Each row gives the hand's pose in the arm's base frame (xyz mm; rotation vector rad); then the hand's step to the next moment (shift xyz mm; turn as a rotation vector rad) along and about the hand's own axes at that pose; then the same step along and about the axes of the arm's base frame.
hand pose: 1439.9 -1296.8 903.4 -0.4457 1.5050 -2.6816
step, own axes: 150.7 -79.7 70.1 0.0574 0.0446 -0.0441
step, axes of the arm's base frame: -117.2 -41.4 136.1 -0.0715 0.0033 -0.0458
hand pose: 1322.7 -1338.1 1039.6 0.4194 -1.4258 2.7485
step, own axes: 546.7 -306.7 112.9 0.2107 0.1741 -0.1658
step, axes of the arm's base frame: -459.0 29.3 440.6 -0.2649 0.0092 -0.1788
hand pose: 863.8 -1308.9 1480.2 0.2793 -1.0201 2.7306
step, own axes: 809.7 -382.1 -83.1 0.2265 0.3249 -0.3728
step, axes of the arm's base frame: -684.7 443.5 378.2 -0.3408 0.0372 -0.4222
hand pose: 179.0 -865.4 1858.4 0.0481 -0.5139 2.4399
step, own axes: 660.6 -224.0 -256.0 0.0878 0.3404 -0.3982
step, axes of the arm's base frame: -369.4 642.5 -53.2 -0.2373 -0.0453 -0.4730
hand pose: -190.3 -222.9 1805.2 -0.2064 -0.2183 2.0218
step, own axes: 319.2 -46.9 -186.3 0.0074 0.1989 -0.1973
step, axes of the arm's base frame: -55.4 318.6 -185.1 -0.1278 -0.0681 -0.2399
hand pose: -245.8 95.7 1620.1 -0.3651 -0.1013 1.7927
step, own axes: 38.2 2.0 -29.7 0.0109 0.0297 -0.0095
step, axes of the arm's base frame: -1.0 32.4 -36.0 -0.0271 0.0017 -0.0188
